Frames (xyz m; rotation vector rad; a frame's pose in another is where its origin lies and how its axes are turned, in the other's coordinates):
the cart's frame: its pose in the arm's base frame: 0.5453 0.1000 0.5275 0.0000 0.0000 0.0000
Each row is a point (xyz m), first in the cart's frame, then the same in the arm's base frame.
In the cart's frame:
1: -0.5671 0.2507 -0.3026
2: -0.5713 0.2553 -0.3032
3: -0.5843 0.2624 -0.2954
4: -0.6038 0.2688 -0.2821
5: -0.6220 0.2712 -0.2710
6: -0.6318 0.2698 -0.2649
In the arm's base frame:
1: -0.0218 0.3507 0.2249
2: -0.0260 0.3553 0.2243
3: -0.0390 0.3624 0.2321
4: -0.0585 0.3688 0.2454
5: -0.0767 0.3712 0.2565
6: -0.0865 0.3698 0.2626

